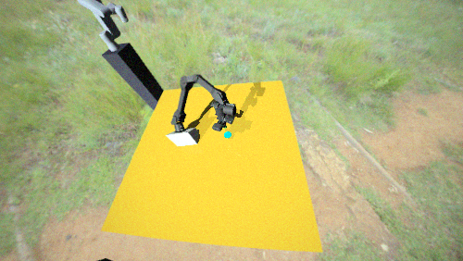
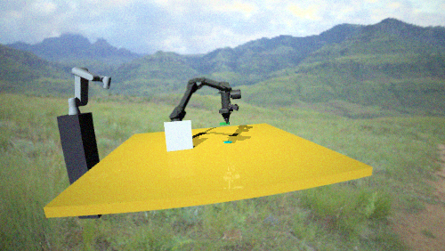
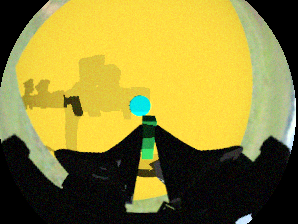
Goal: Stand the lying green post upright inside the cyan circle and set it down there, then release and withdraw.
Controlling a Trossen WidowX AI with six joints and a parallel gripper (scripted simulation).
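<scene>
Now: gripper tip 13 cm above the cyan circle and 1 cm to the right of it. Round my gripper tip: green post: 2 cm behind, 1 cm to the left.
</scene>
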